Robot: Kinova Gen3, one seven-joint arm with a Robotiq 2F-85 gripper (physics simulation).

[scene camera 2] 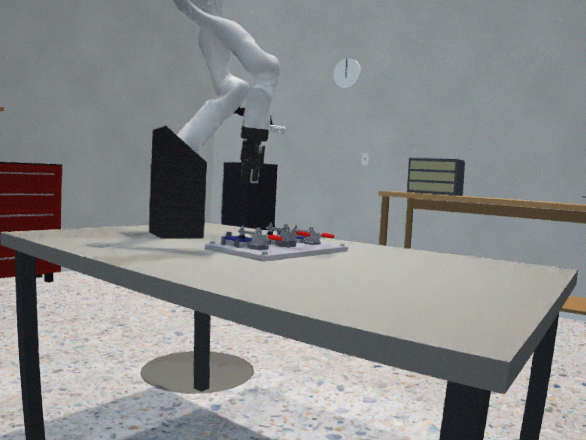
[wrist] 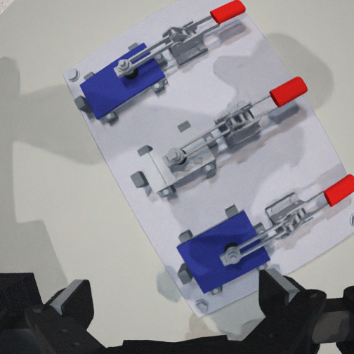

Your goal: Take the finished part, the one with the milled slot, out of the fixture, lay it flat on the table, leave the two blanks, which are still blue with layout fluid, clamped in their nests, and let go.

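Pixels of known places: gripper, fingertip midpoint: [scene camera 2: 249,179]; arm's base, link origin: [scene camera 2: 182,150].
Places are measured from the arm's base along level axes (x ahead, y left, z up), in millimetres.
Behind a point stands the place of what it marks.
Note:
The finished part [wrist: 159,172], pale grey with a milled slot, sits in the middle nest of the fixture plate [scene camera 2: 270,256] {x 549, y -109, z -274 mm} [wrist: 155,217] in the wrist view. A toggle clamp's spindle [wrist: 176,156] rests over it, its red handle [wrist: 288,91] lying low to the right. One blue blank [wrist: 102,97] is in the upper nest and another blue blank [wrist: 200,262] in the lower nest, each under its own clamp arm. My gripper [scene camera 2: 253,181] {x 374, y -31, z -88 mm} [wrist: 174,294] is open and empty, above the fixture. In the wrist view its fingers span the bottom, the right one near the lower blank's corner.
The upper clamp's red handle [wrist: 228,11] and the lower clamp's red handle [wrist: 340,190] stick out to the right. The grey table [scene camera 2: 400,295] {x 955, y -178, z -284 mm} extends around the plate. A black pedestal [scene camera 2: 177,190] {x 93, y -78, z -132 mm} stands left of the fixture, and a black box [scene camera 2: 235,195] shows behind the gripper.

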